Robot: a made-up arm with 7 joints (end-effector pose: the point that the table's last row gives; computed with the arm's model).
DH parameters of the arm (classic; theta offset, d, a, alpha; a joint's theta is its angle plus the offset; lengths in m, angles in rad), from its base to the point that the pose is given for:
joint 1: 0 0.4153 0 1.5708
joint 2: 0 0.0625 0 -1.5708
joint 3: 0 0.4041 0.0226 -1.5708
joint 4: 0 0.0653 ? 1.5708
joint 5: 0 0.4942 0 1.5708
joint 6: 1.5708 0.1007 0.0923 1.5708
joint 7: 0 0.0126 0 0
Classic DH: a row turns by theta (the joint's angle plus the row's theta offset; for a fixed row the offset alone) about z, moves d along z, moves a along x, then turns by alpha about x.
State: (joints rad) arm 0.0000 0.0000 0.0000 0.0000 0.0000 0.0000 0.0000
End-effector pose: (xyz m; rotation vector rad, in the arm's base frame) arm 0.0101 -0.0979 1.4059 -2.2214 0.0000 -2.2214
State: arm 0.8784 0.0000 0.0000 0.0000 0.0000 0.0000 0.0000
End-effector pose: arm 0.0818 -0.0547 1.4059 -1.6983 -0.7979 -1.6983
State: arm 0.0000 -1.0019 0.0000 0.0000 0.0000 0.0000 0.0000
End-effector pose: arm 0.8400 -0.0979 0.9404 -3.0153 0.0000 -0.8816
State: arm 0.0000 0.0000 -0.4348 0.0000 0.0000 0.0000 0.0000
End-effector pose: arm -0.0058 -0.0989 1.4059 1.9809 -0.4376 1.9809
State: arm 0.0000 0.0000 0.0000 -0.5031 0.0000 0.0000 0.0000
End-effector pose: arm -0.2711 -0.0979 1.3272 -1.5986 0.0000 -2.7045
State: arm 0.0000 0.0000 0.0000 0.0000 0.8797 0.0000 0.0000
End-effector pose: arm 0.0831 -0.0517 1.4059 -1.6974 -0.7988 -1.6974
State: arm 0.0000 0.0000 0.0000 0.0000 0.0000 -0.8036 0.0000
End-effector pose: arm 0.0727 -0.0979 1.3686 -2.9133 0.0000 -1.1758
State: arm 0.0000 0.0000 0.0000 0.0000 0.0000 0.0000 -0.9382
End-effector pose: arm 0.0101 -0.0979 1.4059 1.6580 0.8403 1.6580
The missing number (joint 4, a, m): -0.0251
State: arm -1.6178 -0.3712 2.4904 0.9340 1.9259 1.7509 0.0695
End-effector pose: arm 0.2225 0.1280 1.1278 -0.4046 0.6858 -0.2035
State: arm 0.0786 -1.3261 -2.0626 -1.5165 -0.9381 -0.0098 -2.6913
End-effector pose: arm 0.3558 0.4702 0.2412 -0.5876 0.0719 -1.2736
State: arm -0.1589 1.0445 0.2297 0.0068 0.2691 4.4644 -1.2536
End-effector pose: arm -0.6895 0.0640 0.9436 1.7089 1.6380 0.4835
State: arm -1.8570 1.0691 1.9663 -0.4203 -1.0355 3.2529 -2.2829
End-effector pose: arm -0.1134 0.6555 0.8332 -2.0396 -1.3366 0.6296
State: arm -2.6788 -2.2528 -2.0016 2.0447 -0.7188 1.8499 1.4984
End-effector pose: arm -0.5751 0.3383 0.3431 0.1577 -1.5576 -2.1268
